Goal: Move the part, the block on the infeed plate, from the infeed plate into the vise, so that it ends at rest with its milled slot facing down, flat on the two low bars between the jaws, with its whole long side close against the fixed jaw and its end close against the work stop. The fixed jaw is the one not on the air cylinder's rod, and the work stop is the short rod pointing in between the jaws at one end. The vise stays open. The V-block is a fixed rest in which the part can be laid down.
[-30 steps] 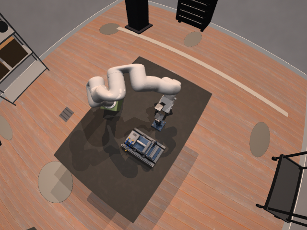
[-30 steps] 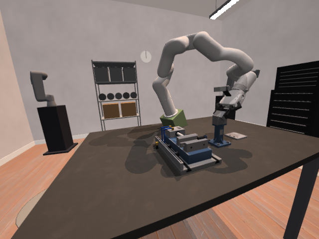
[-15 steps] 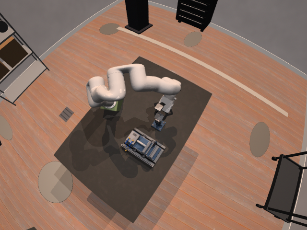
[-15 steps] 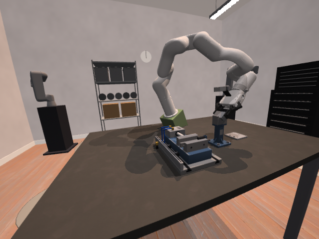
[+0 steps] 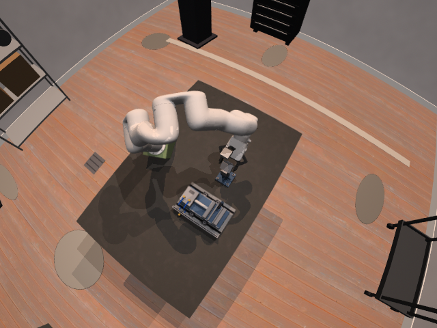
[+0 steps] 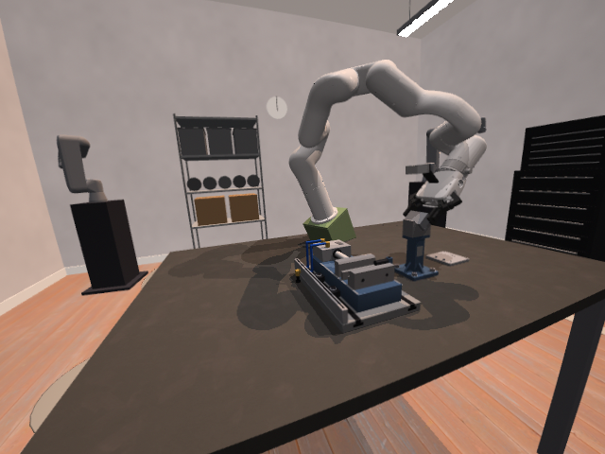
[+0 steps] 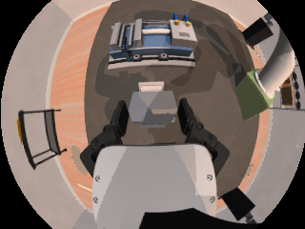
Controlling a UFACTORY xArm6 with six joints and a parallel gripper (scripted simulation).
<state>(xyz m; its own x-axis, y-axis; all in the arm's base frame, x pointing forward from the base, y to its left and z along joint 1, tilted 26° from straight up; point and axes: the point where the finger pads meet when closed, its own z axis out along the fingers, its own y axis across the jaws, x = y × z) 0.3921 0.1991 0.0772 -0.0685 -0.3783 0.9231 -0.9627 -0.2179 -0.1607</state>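
The part lies 2 cm below my hand. Round my hand: air cylinder (6 cm behind, 25 cm to the right, 9 cm below); grey rail (5 cm ahead, 33 cm to the right, 13 cm below).
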